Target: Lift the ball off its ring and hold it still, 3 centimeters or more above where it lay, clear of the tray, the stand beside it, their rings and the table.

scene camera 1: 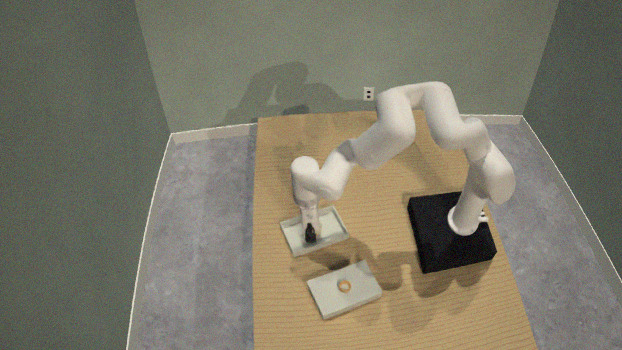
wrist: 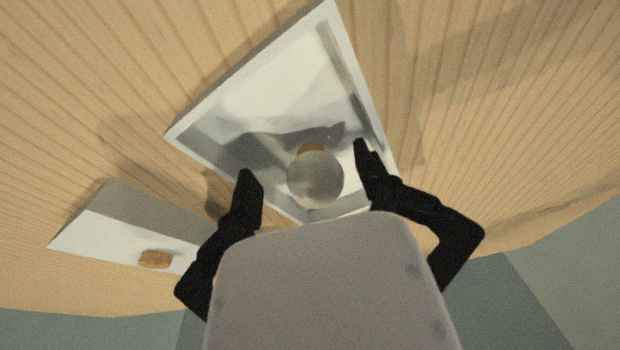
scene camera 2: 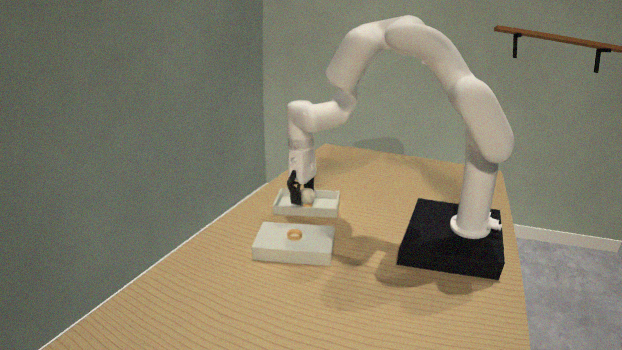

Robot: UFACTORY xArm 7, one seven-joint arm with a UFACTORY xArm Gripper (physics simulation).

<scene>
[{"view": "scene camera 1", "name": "shallow pale tray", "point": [333,230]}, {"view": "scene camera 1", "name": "pale stand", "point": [334,293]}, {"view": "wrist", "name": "my gripper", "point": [303,165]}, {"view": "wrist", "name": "cream ball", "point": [315,179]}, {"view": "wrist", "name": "shallow pale tray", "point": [300,89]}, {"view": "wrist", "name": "pale stand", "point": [118,223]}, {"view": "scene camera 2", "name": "my gripper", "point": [302,197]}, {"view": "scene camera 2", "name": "shallow pale tray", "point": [326,203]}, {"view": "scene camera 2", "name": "pale stand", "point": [278,242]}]
</scene>
